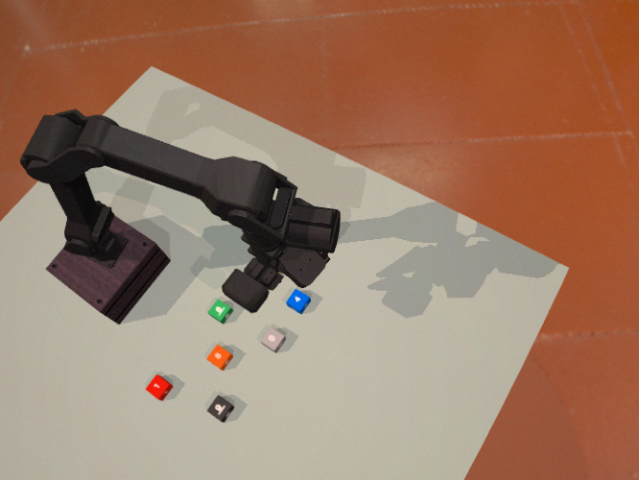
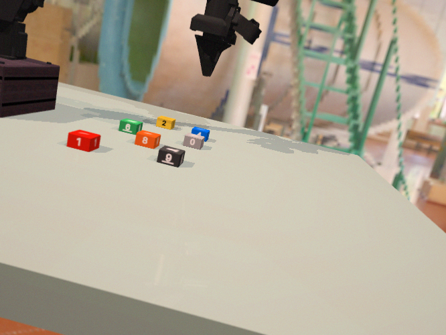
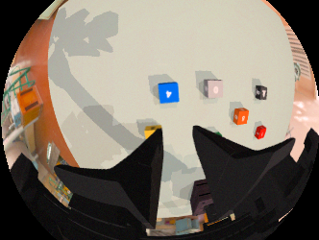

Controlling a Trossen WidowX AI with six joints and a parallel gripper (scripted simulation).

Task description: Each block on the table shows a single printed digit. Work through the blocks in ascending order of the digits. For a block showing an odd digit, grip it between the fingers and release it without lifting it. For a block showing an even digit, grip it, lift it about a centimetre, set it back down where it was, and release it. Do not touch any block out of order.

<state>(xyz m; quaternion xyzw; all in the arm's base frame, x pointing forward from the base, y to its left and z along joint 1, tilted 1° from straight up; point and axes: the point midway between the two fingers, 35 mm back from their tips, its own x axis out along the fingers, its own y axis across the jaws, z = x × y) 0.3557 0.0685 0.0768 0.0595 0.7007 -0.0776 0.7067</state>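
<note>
The blue block is 11 cm below my gripper tip and 1 cm ahead of it. Also, from my gripper tip: yellow block (11 cm below, 6 cm behind, 5 cm to the left); green block (12 cm behind, 11 cm below, 8 cm to the right); grey block (11 cm below, 9 cm to the right).
</note>
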